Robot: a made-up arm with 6 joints. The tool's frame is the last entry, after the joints.
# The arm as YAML. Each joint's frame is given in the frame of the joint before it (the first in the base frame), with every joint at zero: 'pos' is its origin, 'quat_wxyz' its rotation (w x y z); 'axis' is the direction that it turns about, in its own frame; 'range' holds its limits. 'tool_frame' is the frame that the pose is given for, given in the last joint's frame.
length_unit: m
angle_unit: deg
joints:
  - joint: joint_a
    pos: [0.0, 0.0, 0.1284]
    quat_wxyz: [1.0, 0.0, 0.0, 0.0]
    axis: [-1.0, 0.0, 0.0]
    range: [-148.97, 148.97]
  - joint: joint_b
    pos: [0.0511, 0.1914, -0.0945]
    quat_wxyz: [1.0, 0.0, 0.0, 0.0]
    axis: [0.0, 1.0, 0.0]
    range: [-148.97, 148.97]
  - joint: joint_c
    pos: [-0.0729, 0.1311, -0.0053]
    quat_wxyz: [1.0, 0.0, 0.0, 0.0]
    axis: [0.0, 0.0, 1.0]
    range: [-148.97, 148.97]
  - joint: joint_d
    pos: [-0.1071, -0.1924, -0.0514]
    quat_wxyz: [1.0, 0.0, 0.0, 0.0]
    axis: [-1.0, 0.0, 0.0]
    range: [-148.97, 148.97]
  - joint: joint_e
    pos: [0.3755, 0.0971, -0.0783]
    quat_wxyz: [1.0, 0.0, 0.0, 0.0]
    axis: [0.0, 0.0, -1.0]
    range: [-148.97, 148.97]
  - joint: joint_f
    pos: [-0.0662, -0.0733, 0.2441]
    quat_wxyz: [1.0, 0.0, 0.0, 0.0]
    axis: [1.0, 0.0, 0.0]
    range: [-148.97, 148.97]
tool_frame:
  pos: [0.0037, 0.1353, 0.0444]
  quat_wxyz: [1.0, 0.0, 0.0, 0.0]
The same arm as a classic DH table. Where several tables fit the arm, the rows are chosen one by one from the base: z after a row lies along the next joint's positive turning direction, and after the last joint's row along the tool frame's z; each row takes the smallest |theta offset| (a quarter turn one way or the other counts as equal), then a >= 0, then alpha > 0; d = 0 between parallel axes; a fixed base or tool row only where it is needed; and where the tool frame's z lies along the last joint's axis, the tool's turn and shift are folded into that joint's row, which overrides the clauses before.
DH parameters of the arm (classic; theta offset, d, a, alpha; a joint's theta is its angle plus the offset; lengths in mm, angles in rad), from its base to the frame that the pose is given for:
base (fixed): -1.5708 128.4 0 1.5708
joint_a: -1.5708 -51.1 94.5 1.5708
joint_b: 1.5708 322.5 72.9 -1.5708
joint_c: 1.5708 -56.7 192.4 1.5708
joint_d: 0 -268.4 -97.1 1.5708
joint_e: 0 -165.8 73.3 1.5708
joint_f: 0 -62.5 -135.3 1.5708
tool (fixed): 1.5708 44.4 0 0
Joint limits (rad, base to tool): -2.6..2.6 -2.6..2.6 -2.6..2.6 -2.6..2.6 -2.6..2.6 -2.6..2.6

